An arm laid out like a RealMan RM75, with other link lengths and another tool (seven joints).
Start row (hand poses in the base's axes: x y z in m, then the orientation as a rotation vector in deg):
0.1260, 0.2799, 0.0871, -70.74, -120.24, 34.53
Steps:
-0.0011, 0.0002, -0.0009, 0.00, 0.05, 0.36
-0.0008, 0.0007, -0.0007, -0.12, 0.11, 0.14
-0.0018, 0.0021, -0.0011, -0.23, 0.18, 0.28
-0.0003, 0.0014, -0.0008, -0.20, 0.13, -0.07
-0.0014, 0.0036, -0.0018, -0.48, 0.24, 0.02
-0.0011, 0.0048, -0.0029, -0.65, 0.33, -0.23
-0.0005, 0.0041, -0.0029, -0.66, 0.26, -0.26
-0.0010, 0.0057, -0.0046, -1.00, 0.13, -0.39
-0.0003, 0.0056, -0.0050, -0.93, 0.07, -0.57
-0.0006, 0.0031, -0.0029, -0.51, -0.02, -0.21
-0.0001, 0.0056, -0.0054, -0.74, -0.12, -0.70
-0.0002, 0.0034, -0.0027, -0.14, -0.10, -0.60
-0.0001, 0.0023, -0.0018, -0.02, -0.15, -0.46
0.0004, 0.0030, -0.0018, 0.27, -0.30, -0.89
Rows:
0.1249, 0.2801, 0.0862, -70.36, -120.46, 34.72
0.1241, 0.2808, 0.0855, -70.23, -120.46, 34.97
0.1223, 0.2829, 0.0844, -69.98, -120.50, 35.44
0.1220, 0.2843, 0.0836, -70.09, -120.33, 35.70
0.1206, 0.2879, 0.0818, -70.20, -120.11, 36.36
0.1195, 0.2927, 0.0789, -70.60, -119.62, 37.15
0.1190, 0.2968, 0.0760, -71.07, -119.16, 37.90
0.1180, 0.3025, 0.0714, -71.92, -118.67, 38.90
0.1177, 0.3081, 0.0664, -72.94, -118.09, 39.71
0.1171, 0.3112, 0.0635, -73.43, -117.89, 40.17
0.1170, 0.3168, 0.0581, -74.57, -117.36, 40.62
0.1168, 0.3202, 0.0554, -75.27, -116.95, 40.46
0.1167, 0.3225, 0.0536, -75.80, -116.70, 40.20
0.1171, 0.3255, 0.0518, -76.65, -116.25, 39.35

